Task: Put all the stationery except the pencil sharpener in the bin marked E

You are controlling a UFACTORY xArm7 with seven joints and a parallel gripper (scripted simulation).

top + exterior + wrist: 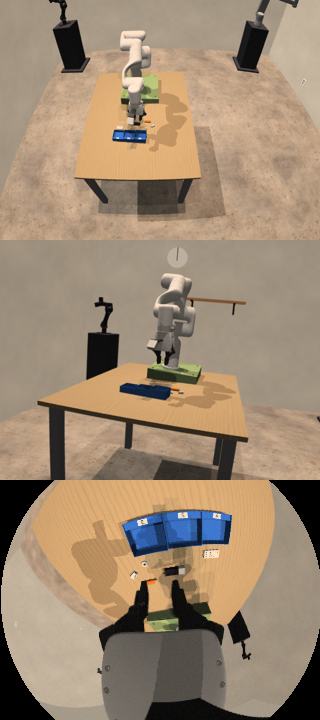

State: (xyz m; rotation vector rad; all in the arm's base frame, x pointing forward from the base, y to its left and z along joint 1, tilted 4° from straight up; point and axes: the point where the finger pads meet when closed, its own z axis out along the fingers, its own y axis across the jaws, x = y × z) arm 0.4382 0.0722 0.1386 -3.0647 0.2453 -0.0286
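Now: hand 170 mm above the black item, 80 mm past it and 40 mm to the left of it. From my hand the other things lie so: orange stick (170 mm below, 110 mm behind, 50 mm to the left); blue bin tray (160 mm below, 70 mm to the right, 50 mm ahead); white flat piece (170 mm below, 160 mm to the right, 30 mm behind).
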